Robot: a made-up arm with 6 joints. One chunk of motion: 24 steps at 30 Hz.
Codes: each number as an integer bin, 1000 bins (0 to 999) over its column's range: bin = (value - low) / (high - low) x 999, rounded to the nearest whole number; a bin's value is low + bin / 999 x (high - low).
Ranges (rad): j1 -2.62..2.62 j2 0..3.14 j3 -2.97..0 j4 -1.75..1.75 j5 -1.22..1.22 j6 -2.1..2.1
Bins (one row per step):
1: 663 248 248 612 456 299
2: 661 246 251 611 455 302
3: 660 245 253 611 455 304
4: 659 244 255 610 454 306
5: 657 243 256 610 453 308
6: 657 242 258 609 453 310
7: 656 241 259 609 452 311
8: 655 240 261 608 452 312
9: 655 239 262 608 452 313
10: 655 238 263 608 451 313
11: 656 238 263 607 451 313
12: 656 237 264 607 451 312
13: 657 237 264 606 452 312
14: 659 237 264 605 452 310
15: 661 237 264 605 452 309
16: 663 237 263 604 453 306
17: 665 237 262 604 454 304
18: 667 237 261 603 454 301
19: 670 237 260 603 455 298
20: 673 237 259 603 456 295
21: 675 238 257 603 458 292
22: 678 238 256 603 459 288
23: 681 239 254 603 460 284
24: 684 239 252 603 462 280
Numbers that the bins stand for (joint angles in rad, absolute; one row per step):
1: 0.8576 0.7795 -2.2327 0.3941 -0.1062 -0.8429
2: 0.8471 0.7732 -2.2238 0.3906 -0.1087 -0.8303
3: 0.8419 0.7701 -2.2178 0.3906 -0.1087 -0.8219
4: 0.8366 0.7669 -2.2119 0.3871 -0.1111 -0.8135
5: 0.8261 0.7638 -2.2089 0.3871 -0.1136 -0.8051
6: 0.8261 0.7606 -2.2030 0.3836 -0.1136 -0.7967
7: 0.8209 0.7575 -2.2000 0.3836 -0.1160 -0.7925
8: 0.8156 0.7544 -2.1941 0.3801 -0.1160 -0.7883
9: 0.8156 0.7512 -2.1911 0.3801 -0.1160 -0.7841
10: 0.8156 0.7481 -2.1881 0.3801 -0.1185 -0.7841
11: 0.8209 0.7481 -2.1881 0.3766 -0.1185 -0.7841
12: 0.8209 0.7449 -2.1851 0.3766 -0.1185 -0.7883
13: 0.8261 0.7449 -2.1851 0.3731 -0.1160 -0.7883
14: 0.8366 0.7449 -2.1851 0.3696 -0.1160 -0.7967
15: 0.8471 0.7449 -2.1851 0.3696 -0.1160 -0.8009
16: 0.8576 0.7449 -2.1881 0.3661 -0.1136 -0.8135
17: 0.8681 0.7449 -2.1911 0.3661 -0.1111 -0.8219
18: 0.8786 0.7449 -2.1941 0.3626 -0.1111 -0.8345
19: 0.8943 0.7449 -2.1970 0.3626 -0.1087 -0.8471
20: 0.9101 0.7449 -2.2000 0.3626 -0.1062 -0.8598
21: 0.9205 0.7481 -2.2059 0.3626 -0.1014 -0.8724
22: 0.9363 0.7481 -2.2089 0.3626 -0.0989 -0.8892
23: 0.9520 0.7512 -2.2149 0.3626 -0.0965 -0.9060
24: 0.9677 0.7512 -2.2208 0.3626 -0.0916 -0.9228

